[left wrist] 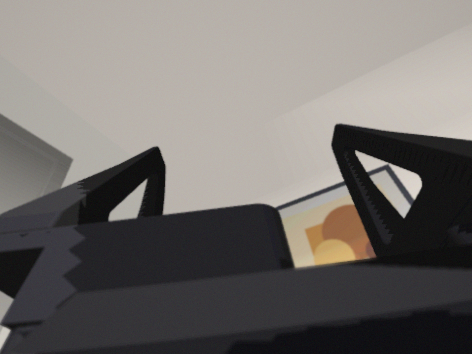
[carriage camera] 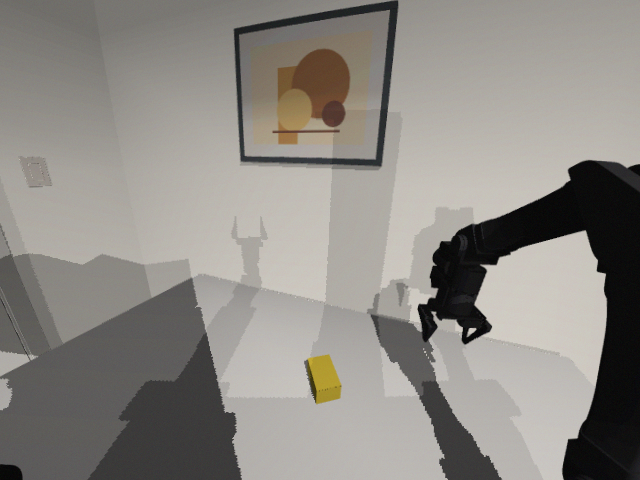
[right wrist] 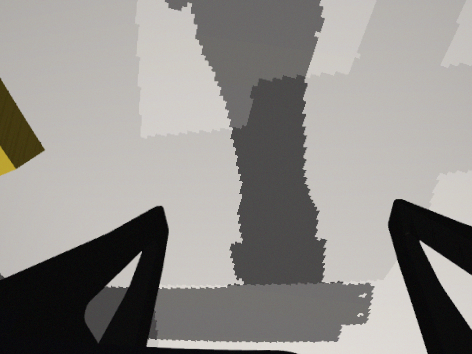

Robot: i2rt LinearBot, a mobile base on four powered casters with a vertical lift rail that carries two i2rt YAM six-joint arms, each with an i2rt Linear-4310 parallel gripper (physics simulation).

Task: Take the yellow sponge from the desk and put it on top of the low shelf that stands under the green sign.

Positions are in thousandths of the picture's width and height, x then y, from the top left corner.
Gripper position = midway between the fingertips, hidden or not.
Labels:
left gripper: left wrist 524, 411; not seen in the carriage camera view (out of frame); not seen in the right wrist view (out of frame)
right gripper: carriage camera 693, 711; right wrist 588, 609; not seen in the left wrist view (out of frame)

